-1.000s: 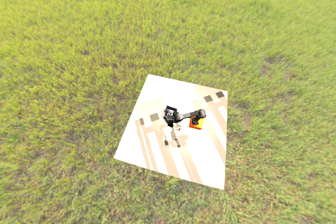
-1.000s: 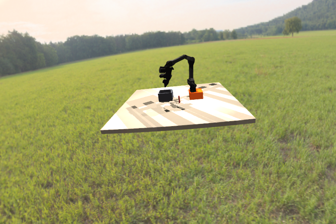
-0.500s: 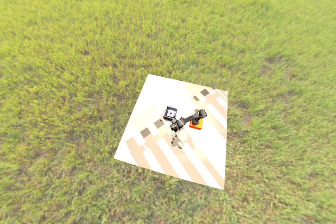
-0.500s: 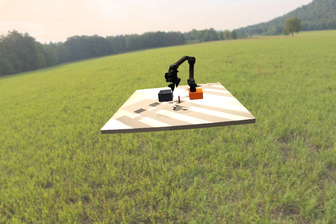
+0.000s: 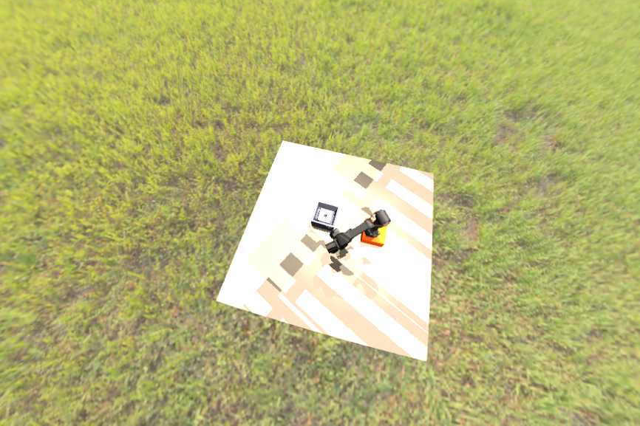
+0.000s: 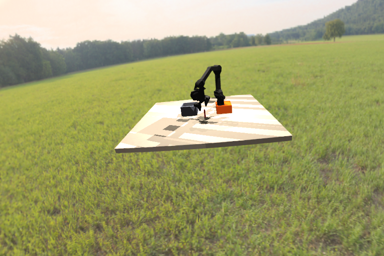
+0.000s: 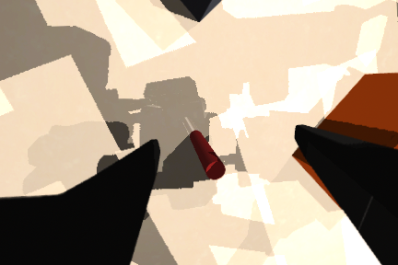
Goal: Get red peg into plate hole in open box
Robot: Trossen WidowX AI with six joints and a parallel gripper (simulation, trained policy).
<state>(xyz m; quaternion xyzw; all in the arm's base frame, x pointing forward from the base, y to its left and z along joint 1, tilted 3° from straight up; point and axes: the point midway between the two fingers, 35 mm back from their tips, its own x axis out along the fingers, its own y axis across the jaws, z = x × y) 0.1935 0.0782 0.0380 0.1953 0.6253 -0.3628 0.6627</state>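
My gripper tip is 1 cm past the red peg, 2 cm to the right of it and 4 cm above it. From my gripper tip the other things lie so: dark box 12 cm ahead, 17 cm to the right, 6 cm below.
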